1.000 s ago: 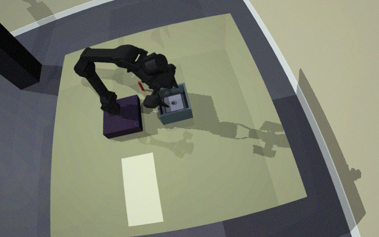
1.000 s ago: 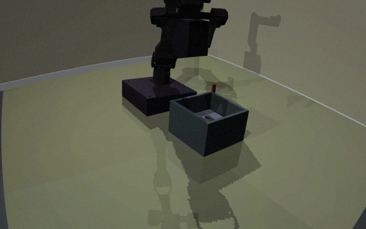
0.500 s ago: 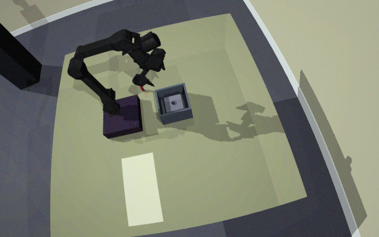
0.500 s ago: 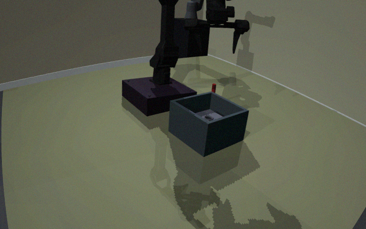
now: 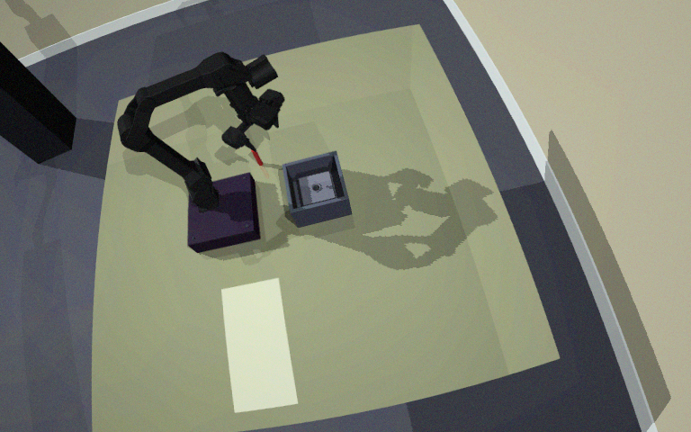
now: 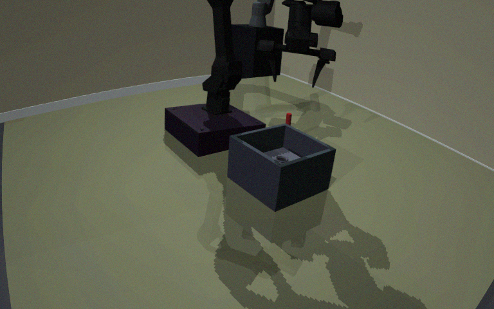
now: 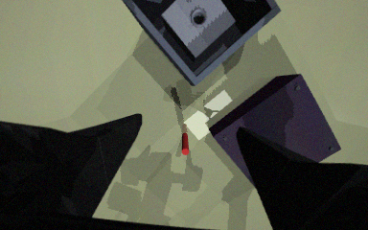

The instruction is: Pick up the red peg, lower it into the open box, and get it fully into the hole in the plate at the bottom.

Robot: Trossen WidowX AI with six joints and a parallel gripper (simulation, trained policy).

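The red peg lies 6 cm behind my gripper tip, 7 cm to the left of it and 15 cm below it. Also, from my gripper tip: grey-blue box (9 cm ahead, 12 cm to the right, 16 cm below); plate (9 cm ahead, 12 cm to the right, 14 cm below).
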